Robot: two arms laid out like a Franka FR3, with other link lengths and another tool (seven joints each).
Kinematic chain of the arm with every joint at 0, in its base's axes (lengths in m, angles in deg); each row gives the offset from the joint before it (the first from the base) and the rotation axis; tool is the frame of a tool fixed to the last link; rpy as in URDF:
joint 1: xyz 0 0 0.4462 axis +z
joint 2: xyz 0 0 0 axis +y
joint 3: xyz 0 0 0.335 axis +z
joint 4: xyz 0.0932 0 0 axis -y
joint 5: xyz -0.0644 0 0.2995 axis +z
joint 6: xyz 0 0 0 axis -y
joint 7: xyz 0.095 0 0 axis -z
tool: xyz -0.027 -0.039 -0.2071 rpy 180 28.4 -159.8
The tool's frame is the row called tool.
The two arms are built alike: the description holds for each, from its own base.
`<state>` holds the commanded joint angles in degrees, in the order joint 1, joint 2, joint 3, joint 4, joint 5, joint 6, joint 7, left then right.
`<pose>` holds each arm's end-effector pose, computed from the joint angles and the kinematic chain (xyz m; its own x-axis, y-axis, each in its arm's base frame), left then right.
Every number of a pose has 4 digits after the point.
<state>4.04 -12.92 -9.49 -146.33 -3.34 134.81 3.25 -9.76 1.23 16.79 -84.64 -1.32 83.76 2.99</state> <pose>0.3449 -0.0742 0.4282 -0.8428 -0.2166 -0.4927 -0.2425 0.9701 -0.0116 0.4545 0.0119 0.6566 -0.8182 -0.3691 -0.4407 -0.4088 0.9126 -0.0054</pose>
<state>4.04 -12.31 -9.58 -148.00 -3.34 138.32 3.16 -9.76 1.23 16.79 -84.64 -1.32 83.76 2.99</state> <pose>0.3465 -0.0741 0.4193 -0.8317 -0.2182 -0.5105 -0.2436 0.9697 -0.0177 0.4545 0.0119 0.6566 -0.8182 -0.3691 -0.4407 -0.4088 0.9126 -0.0054</pose>
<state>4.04 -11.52 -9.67 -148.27 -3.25 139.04 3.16 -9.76 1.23 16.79 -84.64 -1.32 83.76 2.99</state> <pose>0.3467 -0.0744 0.4139 -0.8352 -0.2161 -0.5057 -0.2413 0.9703 -0.0161 0.4545 0.0119 0.6566 -0.8182 -0.3691 -0.4407 -0.4088 0.9126 -0.0054</pose>
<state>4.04 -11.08 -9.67 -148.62 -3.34 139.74 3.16 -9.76 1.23 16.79 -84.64 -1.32 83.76 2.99</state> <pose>0.3467 -0.0744 0.4102 -0.8357 -0.2181 -0.5040 -0.2427 0.9699 -0.0173 0.4545 0.0119 0.6566 -0.8182 -0.3691 -0.4407 -0.4088 0.9126 -0.0054</pose>
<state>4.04 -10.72 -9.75 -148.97 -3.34 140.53 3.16 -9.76 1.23 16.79 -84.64 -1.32 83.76 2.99</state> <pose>0.3469 -0.0747 0.4071 -0.8352 -0.2173 -0.5051 -0.2416 0.9702 -0.0179 0.4545 0.0119 0.6566 -0.8182 -0.3691 -0.4407 -0.4088 0.9126 -0.0054</pose>
